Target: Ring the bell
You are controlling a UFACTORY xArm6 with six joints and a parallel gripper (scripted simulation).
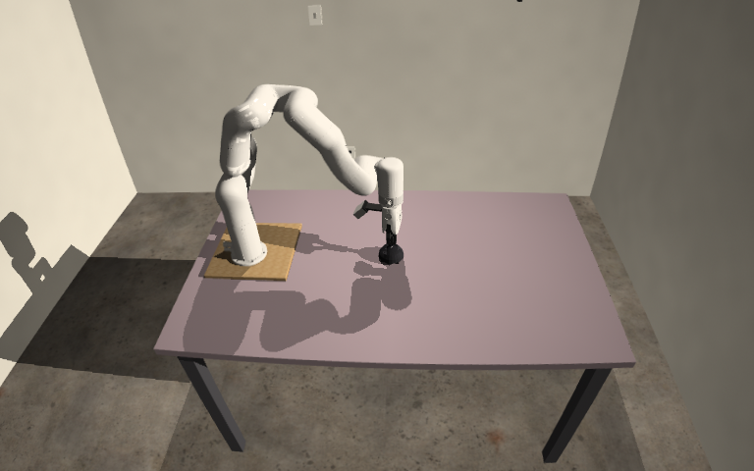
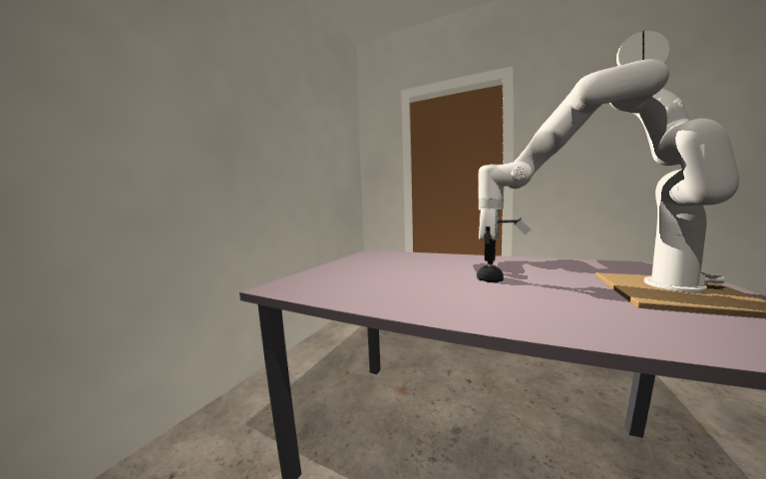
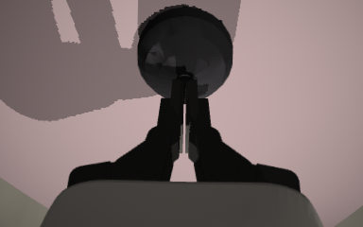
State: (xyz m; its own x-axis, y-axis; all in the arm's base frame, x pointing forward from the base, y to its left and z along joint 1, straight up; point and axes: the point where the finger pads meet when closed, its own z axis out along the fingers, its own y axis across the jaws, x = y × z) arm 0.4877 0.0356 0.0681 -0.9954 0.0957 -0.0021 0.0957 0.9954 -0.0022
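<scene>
Right now my hand is 3 cm above the button. The rest, counted from my hand: black dome-shaped bell: 4 cm below.
</scene>
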